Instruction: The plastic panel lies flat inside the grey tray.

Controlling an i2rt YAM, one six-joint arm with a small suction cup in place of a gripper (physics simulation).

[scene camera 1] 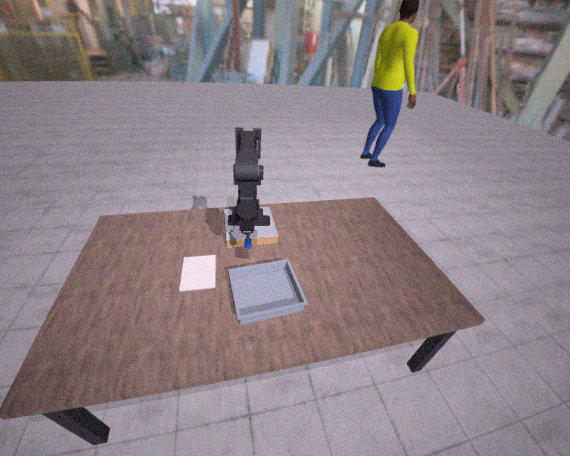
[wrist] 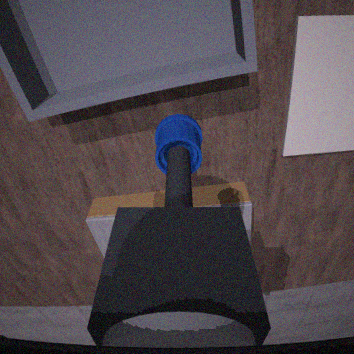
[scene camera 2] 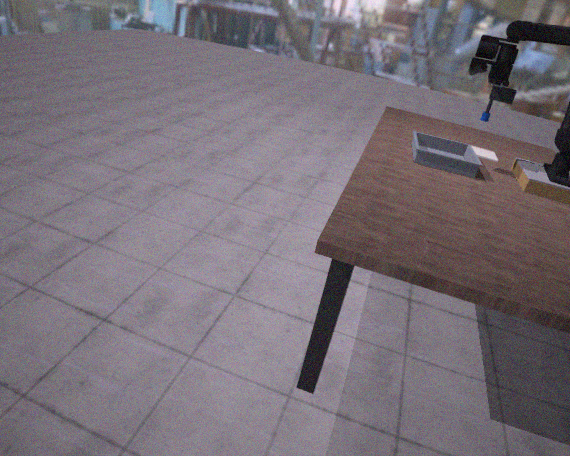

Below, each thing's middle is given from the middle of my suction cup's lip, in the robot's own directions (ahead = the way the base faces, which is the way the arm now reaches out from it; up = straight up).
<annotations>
The grey tray [scene camera 1: 263, 291] is 15 cm below my suction cup, 10 cm ahead of it and 7 cm to the left of it. Also, from my suction cup: white plastic panel [scene camera 1: 199, 272]: 20 cm to the right, 17 cm below, 2 cm behind.
</annotations>
